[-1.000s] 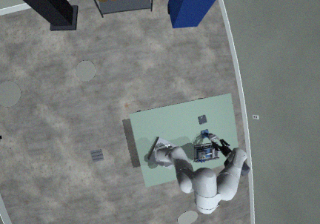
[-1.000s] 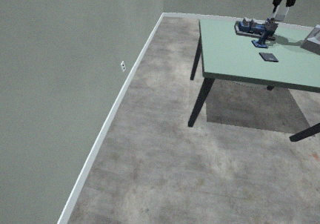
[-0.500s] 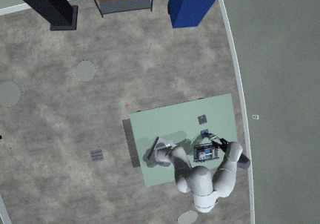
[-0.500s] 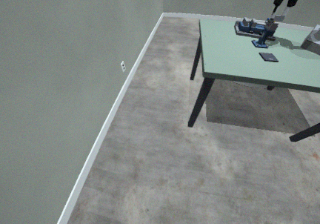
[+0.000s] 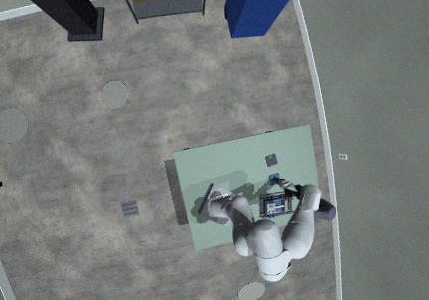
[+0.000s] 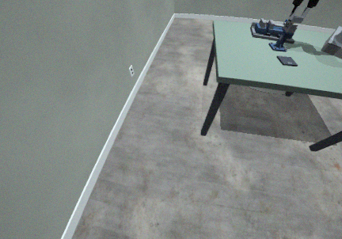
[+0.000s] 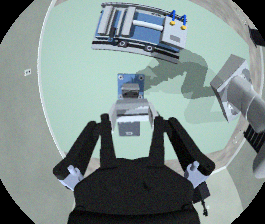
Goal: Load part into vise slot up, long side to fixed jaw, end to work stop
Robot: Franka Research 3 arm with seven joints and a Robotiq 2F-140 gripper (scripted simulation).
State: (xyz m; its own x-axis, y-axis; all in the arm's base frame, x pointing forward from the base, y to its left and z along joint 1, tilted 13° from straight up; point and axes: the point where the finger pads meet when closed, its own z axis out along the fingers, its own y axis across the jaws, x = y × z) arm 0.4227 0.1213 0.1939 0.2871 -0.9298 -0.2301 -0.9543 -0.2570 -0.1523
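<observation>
Right now my hand is 2 cm above the part. From my hand the other things lie so: vise: 2 cm ahead, 21 cm to the right, 17 cm below.
</observation>
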